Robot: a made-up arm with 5 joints.
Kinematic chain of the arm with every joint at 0, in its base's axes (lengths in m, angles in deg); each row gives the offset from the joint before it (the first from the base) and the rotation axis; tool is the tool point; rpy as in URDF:
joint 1: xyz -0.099 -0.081 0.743 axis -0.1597 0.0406 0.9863
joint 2: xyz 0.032 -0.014 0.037 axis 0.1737 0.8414 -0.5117
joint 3: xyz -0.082 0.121 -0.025 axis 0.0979 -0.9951 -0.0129
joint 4: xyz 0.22 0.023 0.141 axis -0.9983 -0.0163 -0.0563
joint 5: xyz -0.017 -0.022 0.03 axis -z
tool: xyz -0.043 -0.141 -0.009 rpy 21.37 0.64 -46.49
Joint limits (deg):
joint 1: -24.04..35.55
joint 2: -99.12..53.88
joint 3: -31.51..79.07
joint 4: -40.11..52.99
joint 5: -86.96..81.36
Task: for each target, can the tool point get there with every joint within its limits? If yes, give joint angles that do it. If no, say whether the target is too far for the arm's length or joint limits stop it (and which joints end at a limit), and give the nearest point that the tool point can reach.
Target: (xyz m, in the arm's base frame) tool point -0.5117 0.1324 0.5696
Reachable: no: joint limits stop it (at a limit: joint 1, joint 3, joint 4) | nearest point -0.3728 -0.0193 0.6879 | short by 0.237 m
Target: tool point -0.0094 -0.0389 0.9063
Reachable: yes | joints 18.10 -35.84 -8.90 -10.42 -8.13
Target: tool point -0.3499 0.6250 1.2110
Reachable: no: too far | nearest point -0.1822 0.2133 0.9273 | short by 0.527 m
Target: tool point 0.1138 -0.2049 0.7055
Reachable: yes | joints -18.32 30.55 -6.47 -32.16 -54.16
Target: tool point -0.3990 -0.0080 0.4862
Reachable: no: joint limits stop it (at a limit: joint 1, joint 3, joint 4) | nearest point -0.3274 -0.0767 0.5988 | short by 0.150 m
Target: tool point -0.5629 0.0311 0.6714
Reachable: no: joint limits stop it (at a limit: joint 1, joint 3, joint 4, joint 5) | nearest point -0.4892 -0.0677 0.7377 | short by 0.140 m
